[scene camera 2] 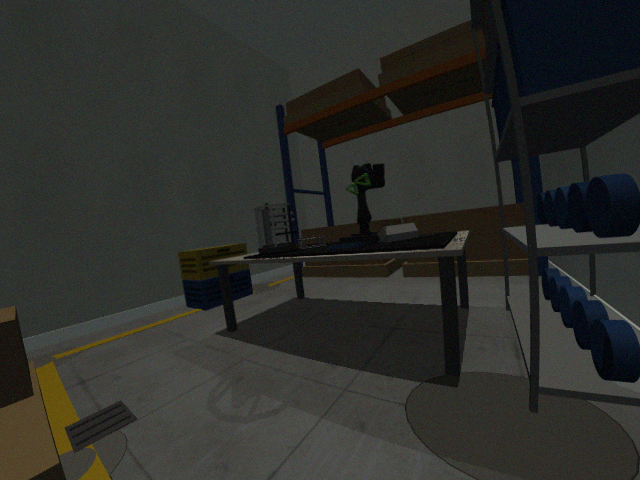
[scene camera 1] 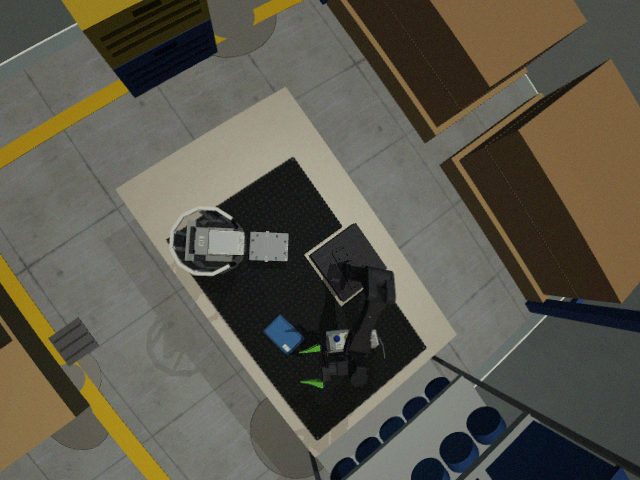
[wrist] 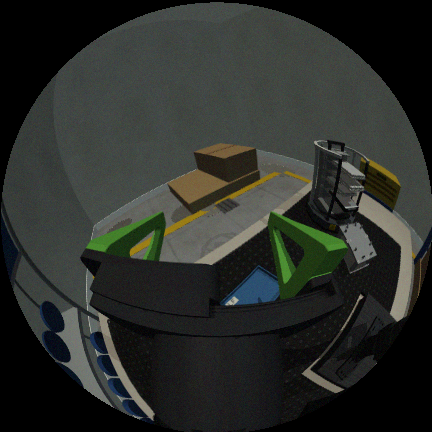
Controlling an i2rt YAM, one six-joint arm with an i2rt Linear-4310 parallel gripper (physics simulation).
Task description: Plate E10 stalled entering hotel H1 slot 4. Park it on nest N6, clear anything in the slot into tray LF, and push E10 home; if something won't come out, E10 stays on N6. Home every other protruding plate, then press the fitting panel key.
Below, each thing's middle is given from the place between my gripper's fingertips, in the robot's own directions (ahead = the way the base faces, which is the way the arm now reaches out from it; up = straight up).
Labels:
The blue square pad (scene camera 1: 280, 330) is 310 mm below my hand, 50 mm to the right of it and 10 mm ahead of it. From my hand the other things lie so: round plate rack (scene camera 1: 189, 236) 540 mm to the right, 160 mm below, 70 mm ahead.

